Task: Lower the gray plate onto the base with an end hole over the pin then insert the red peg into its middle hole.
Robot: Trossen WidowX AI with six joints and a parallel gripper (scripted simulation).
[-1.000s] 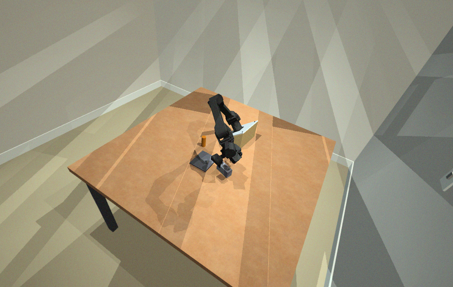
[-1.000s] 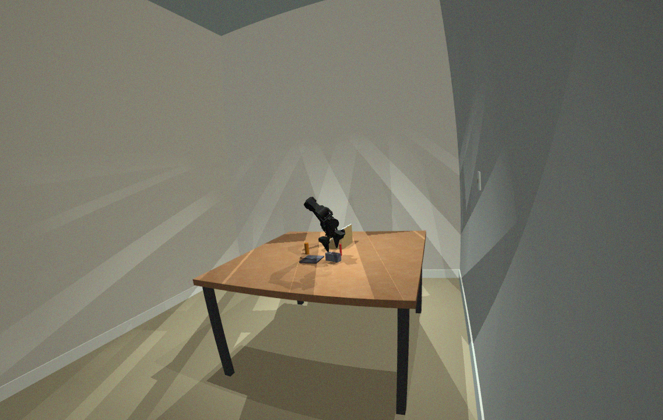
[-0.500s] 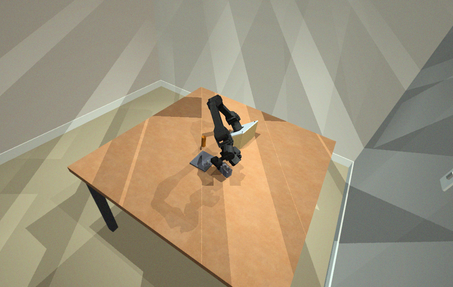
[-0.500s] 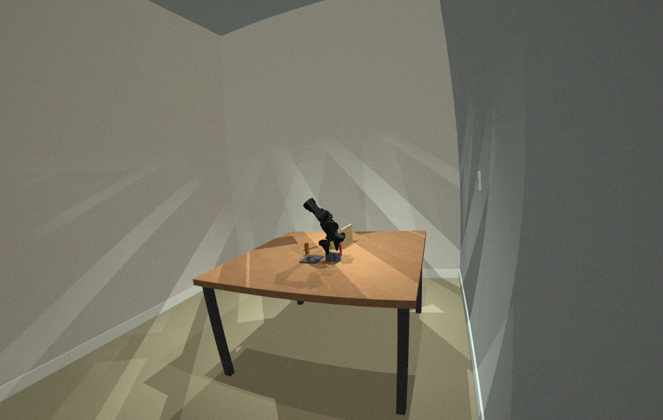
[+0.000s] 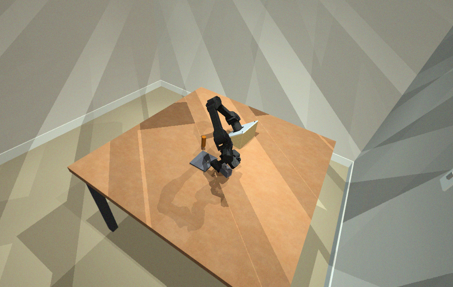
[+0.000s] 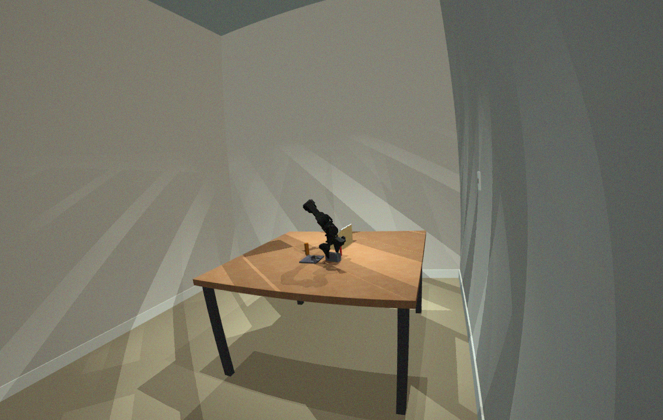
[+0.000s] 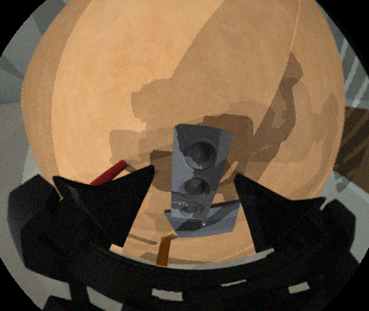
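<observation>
The gray plate lies 10 mm above my gripper tip. Also, from my gripper tip: base 140 mm to the right, 20 mm below; then red peg 110 mm behind, 10 mm to the left, 10 mm above; then orange cylinder 110 mm behind, 240 mm to the right, 10 mm above.
</observation>
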